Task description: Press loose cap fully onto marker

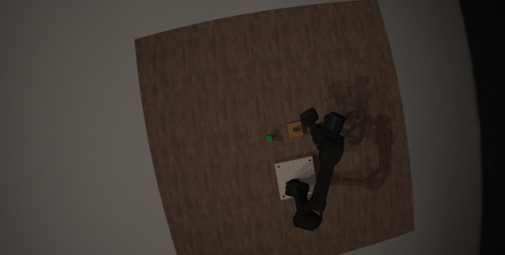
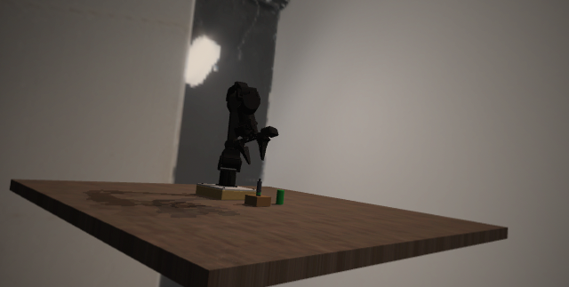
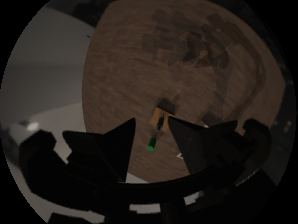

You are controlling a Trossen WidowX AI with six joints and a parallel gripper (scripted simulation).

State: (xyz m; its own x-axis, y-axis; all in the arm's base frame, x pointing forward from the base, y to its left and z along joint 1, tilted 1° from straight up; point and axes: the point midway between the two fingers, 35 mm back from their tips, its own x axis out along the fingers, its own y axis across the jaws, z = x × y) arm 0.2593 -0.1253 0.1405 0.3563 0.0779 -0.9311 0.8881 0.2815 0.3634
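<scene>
Right now the green cap is 170 mm to the left of my gripper tip, 120 mm below it and 20 mm behind it. Also, from my gripper tip: tan holder block: 130 mm below, 50 mm to the left, 20 mm behind.
</scene>
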